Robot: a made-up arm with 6 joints. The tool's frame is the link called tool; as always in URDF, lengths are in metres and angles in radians. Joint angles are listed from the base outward.
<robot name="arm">
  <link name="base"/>
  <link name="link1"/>
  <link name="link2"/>
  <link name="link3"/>
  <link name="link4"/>
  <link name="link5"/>
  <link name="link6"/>
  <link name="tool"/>
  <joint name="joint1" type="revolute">
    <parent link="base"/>
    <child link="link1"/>
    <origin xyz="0 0 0.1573" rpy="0 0 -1.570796"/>
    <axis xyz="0 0 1"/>
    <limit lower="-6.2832" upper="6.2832"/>
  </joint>
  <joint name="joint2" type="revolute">
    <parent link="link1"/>
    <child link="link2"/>
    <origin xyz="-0.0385 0 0" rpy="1.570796 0 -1.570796"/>
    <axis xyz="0 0 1"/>
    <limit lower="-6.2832" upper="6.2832"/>
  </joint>
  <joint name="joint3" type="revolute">
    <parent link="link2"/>
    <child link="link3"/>
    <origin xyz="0 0.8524 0"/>
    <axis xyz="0 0 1"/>
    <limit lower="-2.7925" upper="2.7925"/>
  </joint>
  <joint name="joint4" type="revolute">
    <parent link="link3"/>
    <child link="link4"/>
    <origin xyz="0 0.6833 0" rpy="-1.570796 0 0"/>
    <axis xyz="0 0 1"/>
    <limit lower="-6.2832" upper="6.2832"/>
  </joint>
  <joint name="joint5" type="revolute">
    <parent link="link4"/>
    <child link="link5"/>
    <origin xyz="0 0 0" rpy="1.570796 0 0"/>
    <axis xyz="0 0 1"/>
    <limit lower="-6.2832" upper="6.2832"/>
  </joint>
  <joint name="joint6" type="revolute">
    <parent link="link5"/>
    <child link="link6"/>
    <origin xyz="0 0.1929 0" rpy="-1.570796 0 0"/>
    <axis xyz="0 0 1"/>
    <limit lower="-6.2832" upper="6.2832"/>
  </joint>
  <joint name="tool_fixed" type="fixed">
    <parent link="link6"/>
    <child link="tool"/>
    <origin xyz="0 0 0" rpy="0 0 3.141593"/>
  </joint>
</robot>
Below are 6 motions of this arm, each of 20 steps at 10 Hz.
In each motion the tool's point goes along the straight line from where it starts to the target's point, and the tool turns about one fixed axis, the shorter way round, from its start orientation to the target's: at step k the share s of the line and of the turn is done. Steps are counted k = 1, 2, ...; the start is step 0. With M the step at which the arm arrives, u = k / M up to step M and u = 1 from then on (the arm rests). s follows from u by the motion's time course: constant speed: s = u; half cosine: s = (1 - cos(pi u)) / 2; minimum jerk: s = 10 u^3 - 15 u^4 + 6 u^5.
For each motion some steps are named. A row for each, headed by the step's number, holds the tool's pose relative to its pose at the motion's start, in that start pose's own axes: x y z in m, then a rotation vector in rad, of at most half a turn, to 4 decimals.
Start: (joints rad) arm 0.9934 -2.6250 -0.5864 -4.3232 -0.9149 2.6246
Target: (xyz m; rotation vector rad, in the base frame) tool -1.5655 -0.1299 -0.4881 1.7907 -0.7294 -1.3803
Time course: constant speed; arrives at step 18
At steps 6, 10, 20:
6: -0.1298 0.2907 -0.4706 -0.2722 -0.5453 -0.1327
10: -0.2164 0.4845 -0.7844 -0.4536 -0.9088 -0.2211
20: -0.3895 0.8720 -1.4119 -0.8165 -1.6358 -0.3981

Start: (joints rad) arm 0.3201 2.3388 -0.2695 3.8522 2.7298 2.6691
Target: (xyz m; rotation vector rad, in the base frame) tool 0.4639 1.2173 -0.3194 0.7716 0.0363 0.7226
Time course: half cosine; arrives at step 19
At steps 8, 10, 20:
8: -0.3713 0.1778 0.0462 0.0737 0.3398 0.4127
10: -0.5328 0.2552 0.0663 0.1057 0.4875 0.5921
20: -0.9842 0.4714 0.1224 0.1953 0.9007 1.0939

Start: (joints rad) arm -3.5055 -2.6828 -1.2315 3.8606 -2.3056 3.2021
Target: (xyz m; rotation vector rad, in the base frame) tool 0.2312 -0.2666 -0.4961 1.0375 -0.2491 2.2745
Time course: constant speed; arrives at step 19
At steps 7, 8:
7: 0.2018 0.0538 0.1032 0.0363 0.2574 0.1542
8: 0.2306 0.0615 0.1180 0.0415 0.2942 0.1762

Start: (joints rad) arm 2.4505 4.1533 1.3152 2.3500 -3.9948 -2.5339
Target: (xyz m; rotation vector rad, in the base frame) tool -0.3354 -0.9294 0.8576 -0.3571 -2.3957 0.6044
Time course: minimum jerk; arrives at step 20
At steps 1, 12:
1: 0.0007 0.0015 -0.0002 -0.0001 0.0003 0.0018
12: 0.4241 0.8796 -0.1261 -0.0787 0.1749 1.0509

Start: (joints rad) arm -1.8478 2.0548 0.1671 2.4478 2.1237 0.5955
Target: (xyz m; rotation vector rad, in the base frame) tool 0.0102 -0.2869 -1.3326 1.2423 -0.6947 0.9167
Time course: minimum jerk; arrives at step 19
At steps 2, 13, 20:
2: 0.0022 -0.0108 -0.0071 -0.0056 -0.0113 -0.0066
13: 0.1799 -0.8910 -0.5820 -0.4593 -0.9311 -0.5420
20: 0.2206 -1.0927 -0.7137 -0.5632 -1.1419 -0.6647

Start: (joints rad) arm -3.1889 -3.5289 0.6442 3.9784 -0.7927 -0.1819
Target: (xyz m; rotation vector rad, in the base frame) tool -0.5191 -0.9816 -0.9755 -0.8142 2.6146 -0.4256
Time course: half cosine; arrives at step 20
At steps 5, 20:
5: -0.0750 -0.1359 -0.0096 -0.0683 0.0520 -0.1866
20: -0.5122 -0.9280 -0.0658 -0.4663 0.3550 -1.2742

